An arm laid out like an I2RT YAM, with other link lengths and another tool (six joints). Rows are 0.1 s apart.
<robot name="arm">
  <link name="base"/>
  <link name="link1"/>
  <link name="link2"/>
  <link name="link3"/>
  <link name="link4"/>
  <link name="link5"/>
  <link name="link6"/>
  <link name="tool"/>
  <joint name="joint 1" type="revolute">
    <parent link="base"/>
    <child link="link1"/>
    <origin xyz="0 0 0.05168" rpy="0 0 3.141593"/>
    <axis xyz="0 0 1"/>
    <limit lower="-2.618" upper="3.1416"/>
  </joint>
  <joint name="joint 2" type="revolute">
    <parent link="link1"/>
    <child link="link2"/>
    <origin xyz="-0.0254 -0.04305 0.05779" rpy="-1.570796 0 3.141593"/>
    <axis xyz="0 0 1"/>
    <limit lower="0" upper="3.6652"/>
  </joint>
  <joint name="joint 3" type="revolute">
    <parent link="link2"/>
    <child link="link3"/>
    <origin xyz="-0.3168 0 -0.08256" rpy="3.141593 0 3.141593"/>
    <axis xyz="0 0 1"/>
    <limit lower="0" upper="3.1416"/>
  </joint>
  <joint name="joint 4" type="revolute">
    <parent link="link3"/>
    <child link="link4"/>
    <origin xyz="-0.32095 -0.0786 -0.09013" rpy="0 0 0"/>
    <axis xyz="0 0 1"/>
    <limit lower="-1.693" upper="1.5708"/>
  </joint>
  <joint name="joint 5" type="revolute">
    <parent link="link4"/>
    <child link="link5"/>
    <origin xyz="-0.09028 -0.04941 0.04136" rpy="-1.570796 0 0"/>
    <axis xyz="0 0 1"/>
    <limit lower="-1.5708" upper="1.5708"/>
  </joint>
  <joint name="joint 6" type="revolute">
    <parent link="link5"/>
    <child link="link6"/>
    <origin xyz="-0.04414 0 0.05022" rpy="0 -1.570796 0"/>
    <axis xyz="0 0 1"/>
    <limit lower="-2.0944" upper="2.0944"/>
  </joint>
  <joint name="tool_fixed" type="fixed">
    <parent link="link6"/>
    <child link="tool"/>
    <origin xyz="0.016 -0.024 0.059" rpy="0 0.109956 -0.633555"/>
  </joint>
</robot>
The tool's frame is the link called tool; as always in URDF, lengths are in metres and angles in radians.
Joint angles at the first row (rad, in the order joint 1, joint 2, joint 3, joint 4, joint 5, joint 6):
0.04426, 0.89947, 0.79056, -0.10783, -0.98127, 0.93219
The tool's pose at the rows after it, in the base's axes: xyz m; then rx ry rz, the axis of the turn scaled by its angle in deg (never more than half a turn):
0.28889 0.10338 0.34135 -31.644 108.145 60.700
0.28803 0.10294 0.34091 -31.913 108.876 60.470
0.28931 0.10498 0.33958 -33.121 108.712 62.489
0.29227 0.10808 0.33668 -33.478 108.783 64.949
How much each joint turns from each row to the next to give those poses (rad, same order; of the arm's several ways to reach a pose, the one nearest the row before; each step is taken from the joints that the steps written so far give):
-0.00254, -0.00347, 0.02903, -0.08657, 0.03656, -0.04397
-0.00035, 0.00247, 0.00922, -0.02880, 0.00021, -0.01722
-0.00072, 0.01512, 0.00154, 0.00844, -0.03456, 0.00414
0.00344, 0.01967, -0.00358, 0.02447, -0.02710, 0.02346

